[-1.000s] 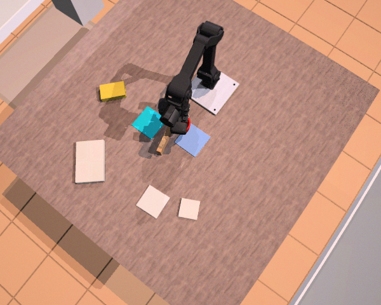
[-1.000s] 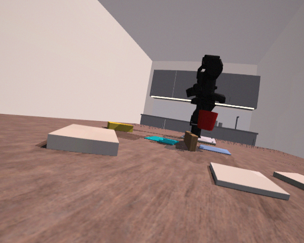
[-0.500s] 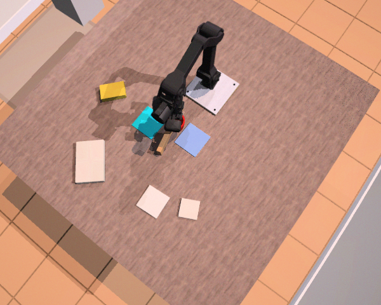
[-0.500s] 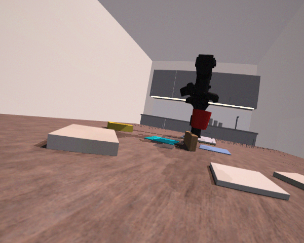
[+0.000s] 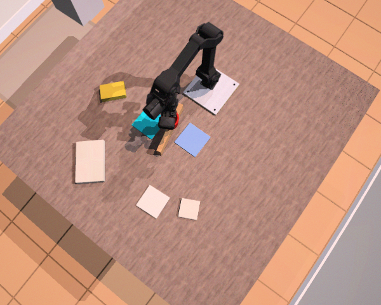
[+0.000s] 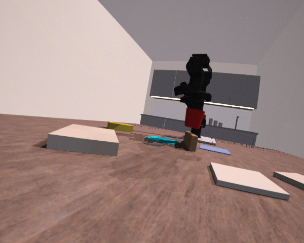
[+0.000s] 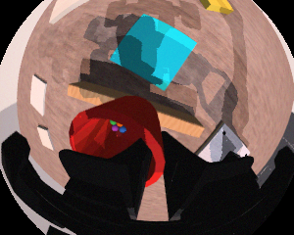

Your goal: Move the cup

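Now: the teal pad 11 cm below my gripper tip, 9 cm to the right of it and 5 cm ahead of it. From my gripper tip the other things lie so: blue pad (11 cm to the left, 11 cm below, 2 cm ahead); wooden bar (9 cm below, 4 cm ahead, 1 cm to the left); red cup (3 cm ahead, 1 cm to the left).
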